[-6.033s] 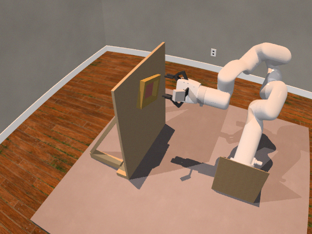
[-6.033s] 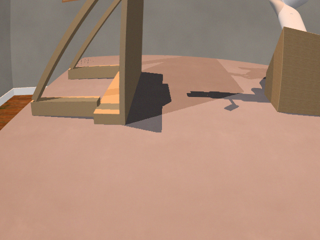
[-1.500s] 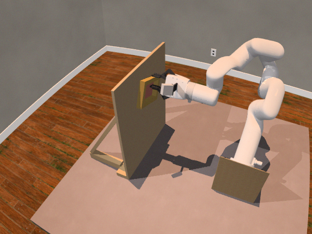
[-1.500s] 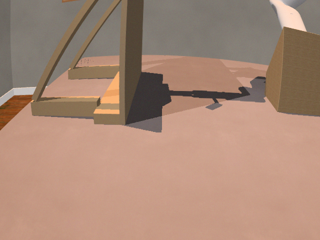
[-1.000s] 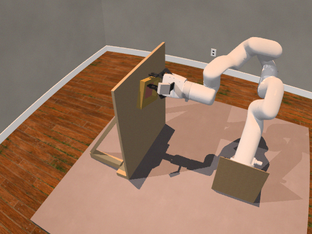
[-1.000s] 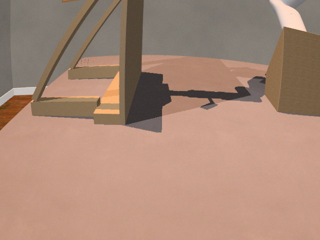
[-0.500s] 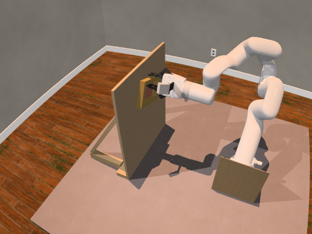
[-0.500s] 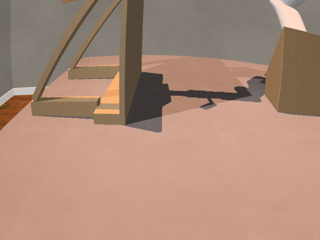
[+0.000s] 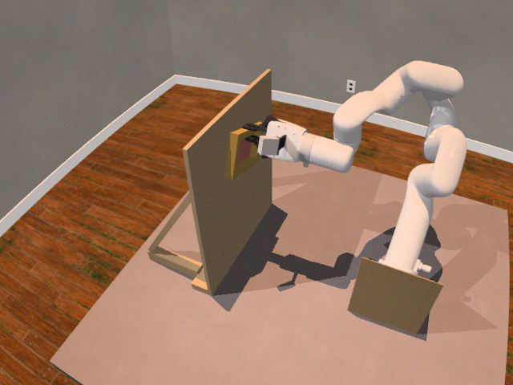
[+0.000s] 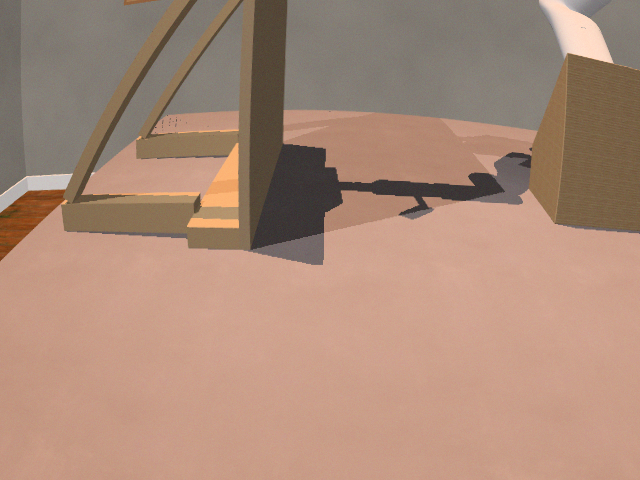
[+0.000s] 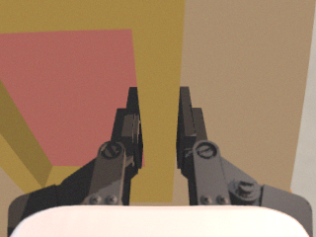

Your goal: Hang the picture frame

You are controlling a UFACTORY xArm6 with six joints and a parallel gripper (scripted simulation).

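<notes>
My hand is 20 mm short of the picture frame, 10 mm to the right of it and 50 mm above it. The rest, counted from my hand: upright wooden board (40 mm ahead, 10 mm to the left, 180 mm below).
</notes>
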